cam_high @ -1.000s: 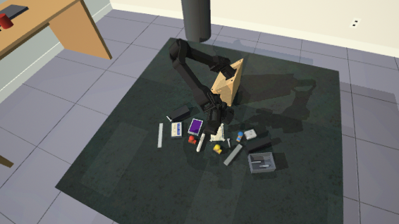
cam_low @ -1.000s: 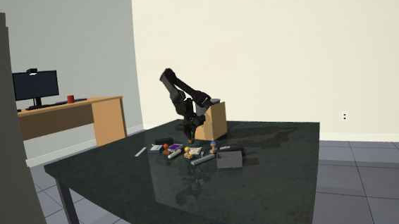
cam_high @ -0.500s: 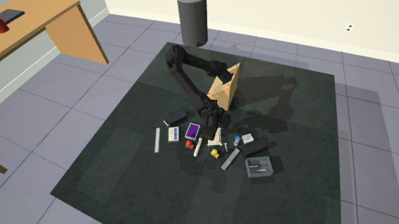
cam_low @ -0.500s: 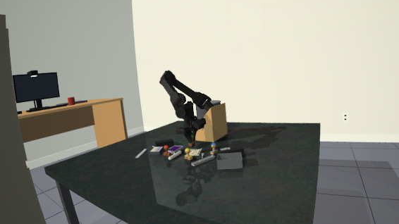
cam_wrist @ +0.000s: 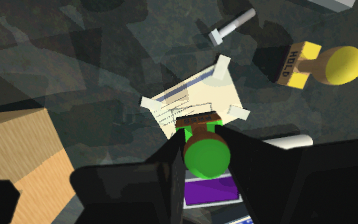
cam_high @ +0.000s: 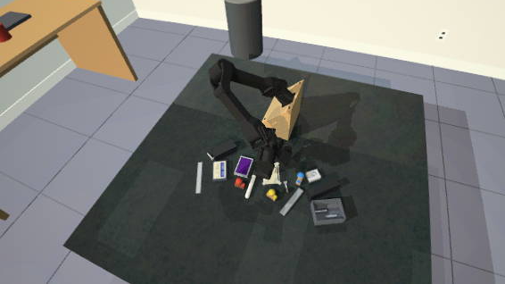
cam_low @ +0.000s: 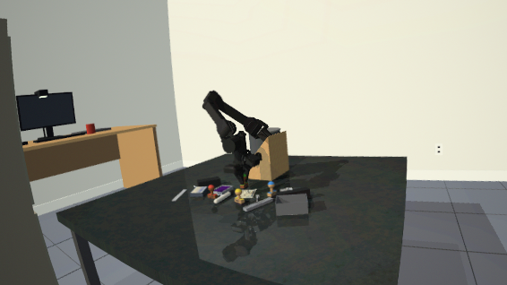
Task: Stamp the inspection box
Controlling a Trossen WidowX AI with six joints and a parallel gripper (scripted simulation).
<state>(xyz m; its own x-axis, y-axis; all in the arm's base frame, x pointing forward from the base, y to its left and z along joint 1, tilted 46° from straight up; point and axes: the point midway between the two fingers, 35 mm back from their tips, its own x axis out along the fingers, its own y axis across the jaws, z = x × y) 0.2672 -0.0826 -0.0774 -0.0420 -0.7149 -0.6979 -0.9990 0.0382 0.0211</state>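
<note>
Now: the cream inspection card 1 cm to the left of my gripper tip and 5 cm below it. The rest, counted from my gripper tip: green-knobbed PASS stamp right at my gripper tip; white marker 6 cm ahead, 6 cm to the right, 4 cm below; yellow stamp 11 cm ahead, 4 cm to the left, 3 cm below.
</note>
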